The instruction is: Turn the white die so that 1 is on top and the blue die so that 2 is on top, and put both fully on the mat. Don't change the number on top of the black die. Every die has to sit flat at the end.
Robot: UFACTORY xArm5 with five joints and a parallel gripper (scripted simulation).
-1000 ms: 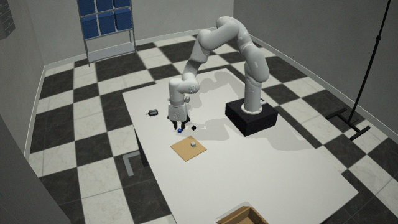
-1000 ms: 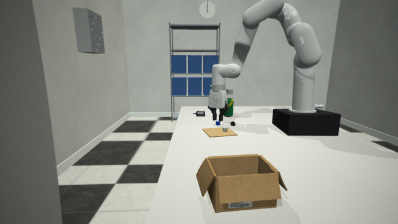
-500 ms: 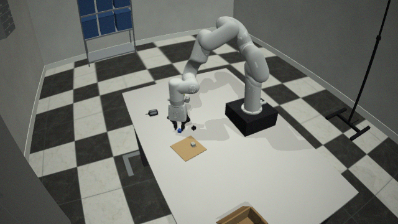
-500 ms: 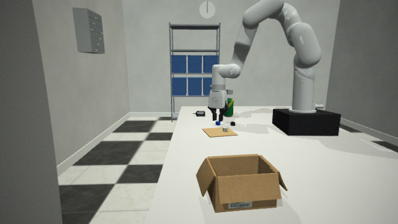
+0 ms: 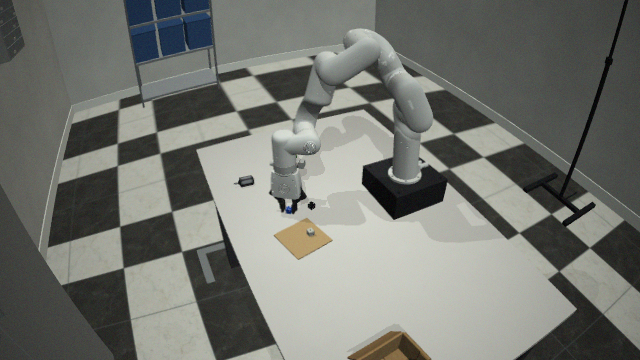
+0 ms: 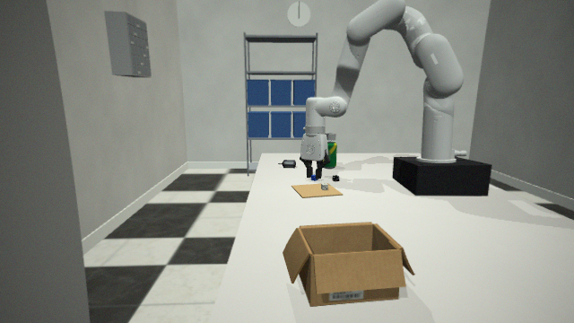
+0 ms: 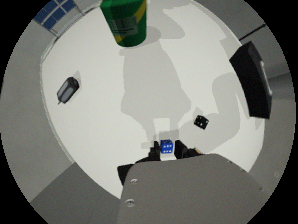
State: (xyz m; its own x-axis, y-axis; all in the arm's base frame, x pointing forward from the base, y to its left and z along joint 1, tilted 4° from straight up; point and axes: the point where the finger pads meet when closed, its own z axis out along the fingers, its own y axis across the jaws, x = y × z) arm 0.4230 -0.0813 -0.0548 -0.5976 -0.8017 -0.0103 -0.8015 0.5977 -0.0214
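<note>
Right now the blue die is 2 cm below my hand. Round my hand: tan mat 14 cm to the left, 3 cm below; then black die 8 cm behind, 2 cm below, 1 cm to the left; then white die 13 cm to the left, 3 cm behind, 2 cm below.
</note>
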